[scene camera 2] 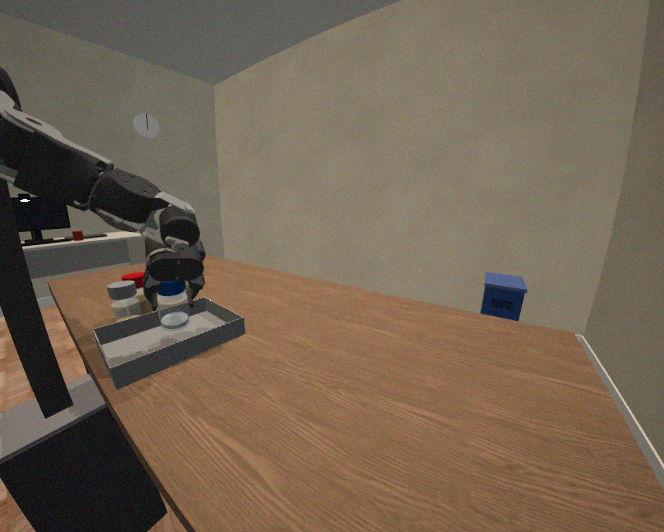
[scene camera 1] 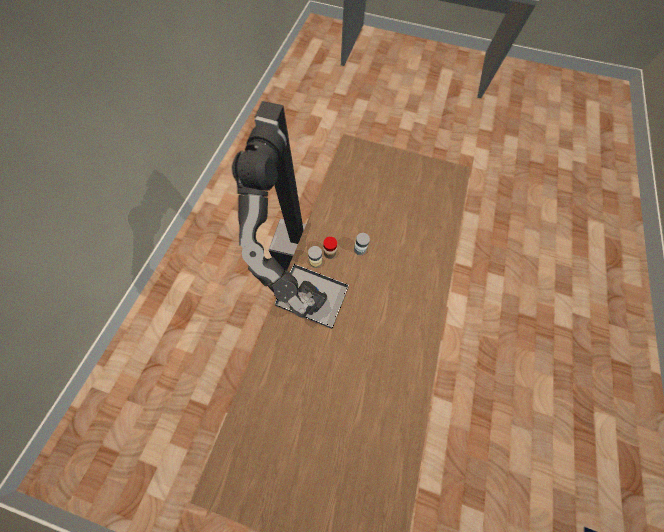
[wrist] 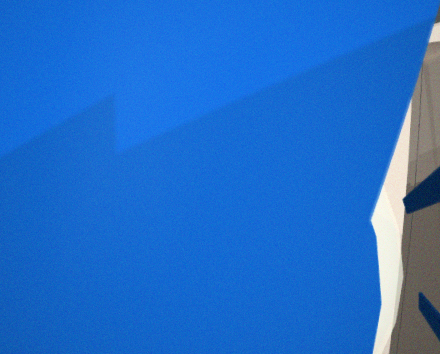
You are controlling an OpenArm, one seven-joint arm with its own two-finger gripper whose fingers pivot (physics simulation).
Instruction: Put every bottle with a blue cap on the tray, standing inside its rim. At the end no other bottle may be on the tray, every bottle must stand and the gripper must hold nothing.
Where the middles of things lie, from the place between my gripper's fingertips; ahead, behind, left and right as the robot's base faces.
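I find the blue-capped bottle (scene camera 2: 173, 311) right at my hand. The grey tray (scene camera 2: 132, 349) is 1 cm to the left of my hand, 1 cm behind it and 7 cm below it. As for the grey-capped bottle (scene camera 2: 125, 305), counted from my hand it sits 16 cm to the left of it and 4 cm behind it, and it is 4 cm below.
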